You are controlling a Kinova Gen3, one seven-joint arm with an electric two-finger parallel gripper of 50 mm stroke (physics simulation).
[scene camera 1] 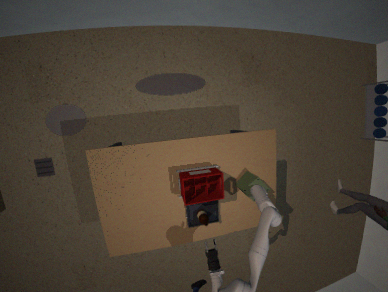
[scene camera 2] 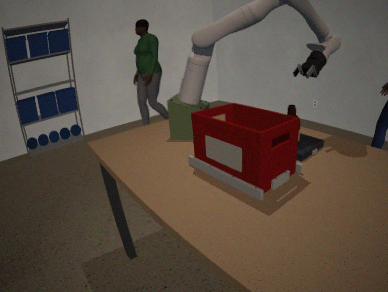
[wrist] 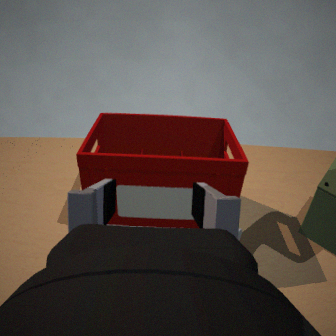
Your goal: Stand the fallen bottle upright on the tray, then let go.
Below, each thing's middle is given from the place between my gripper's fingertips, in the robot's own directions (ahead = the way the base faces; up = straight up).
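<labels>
My gripper is 260 mm above the pale rail point(scene camera 2: 257, 193) and 420 mm to the left of it.
</labels>
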